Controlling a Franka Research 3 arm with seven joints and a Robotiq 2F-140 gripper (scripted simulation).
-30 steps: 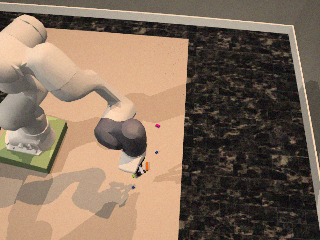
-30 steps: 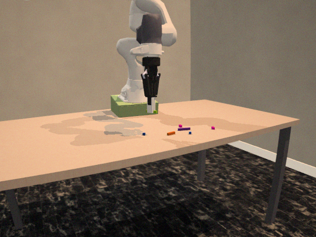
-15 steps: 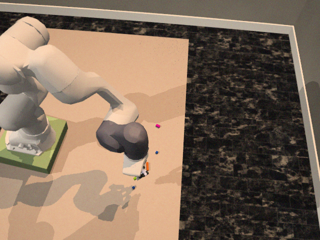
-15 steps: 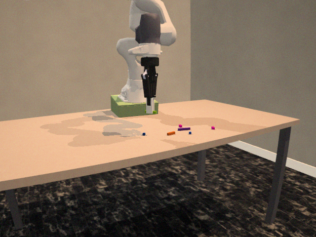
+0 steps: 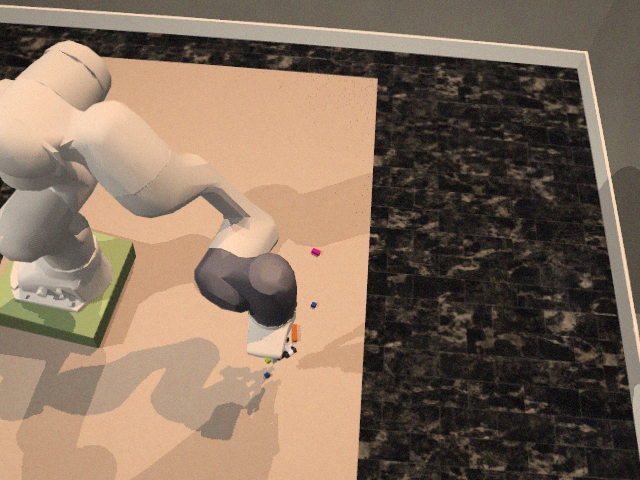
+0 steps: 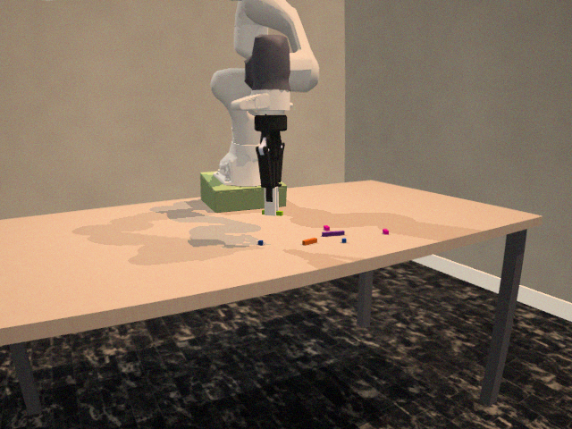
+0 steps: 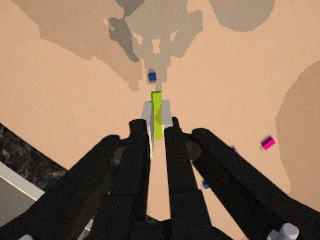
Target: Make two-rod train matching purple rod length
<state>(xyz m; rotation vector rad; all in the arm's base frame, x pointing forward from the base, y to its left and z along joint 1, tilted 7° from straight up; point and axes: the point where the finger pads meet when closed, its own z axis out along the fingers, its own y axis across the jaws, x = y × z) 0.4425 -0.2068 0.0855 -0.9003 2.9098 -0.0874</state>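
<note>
My hand is 10 cm above the orange rod, 8 cm to the right of it and 5 cm short of it. From my hand the other things lie so: purple rod 17 cm to the left, 10 cm below, 3 cm ahead; then lime rod 3 cm below.
</note>
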